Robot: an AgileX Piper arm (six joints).
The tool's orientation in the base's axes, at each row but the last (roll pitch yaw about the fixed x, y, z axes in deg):
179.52, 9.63, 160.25
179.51, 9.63, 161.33
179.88, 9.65, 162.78
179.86, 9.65, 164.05
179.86, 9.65, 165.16
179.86, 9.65, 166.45
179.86, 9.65, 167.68
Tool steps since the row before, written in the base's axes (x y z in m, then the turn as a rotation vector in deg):
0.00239, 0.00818, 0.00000, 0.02, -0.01, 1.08
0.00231, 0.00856, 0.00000, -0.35, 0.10, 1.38
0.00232, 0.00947, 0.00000, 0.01, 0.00, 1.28
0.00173, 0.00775, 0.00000, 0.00, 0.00, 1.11
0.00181, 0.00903, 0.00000, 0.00, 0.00, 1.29
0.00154, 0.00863, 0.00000, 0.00, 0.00, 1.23
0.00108, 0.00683, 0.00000, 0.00, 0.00, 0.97
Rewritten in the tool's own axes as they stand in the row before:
0.00051, 0.00851, -0.00001, -0.20, 0.01, -1.06
0.00054, 0.00885, -0.00002, 0.13, -0.01, -1.42
0.00058, 0.00973, -0.00008, -0.22, 0.01, -1.26
0.00046, 0.00793, -0.00006, -0.19, 0.00, -1.09
0.00056, 0.00919, -0.00007, -0.22, 0.00, -1.27
0.00052, 0.00875, -0.00007, -0.21, 0.00, -1.21
0.00040, 0.00690, -0.00005, -0.16, 0.00, -0.96

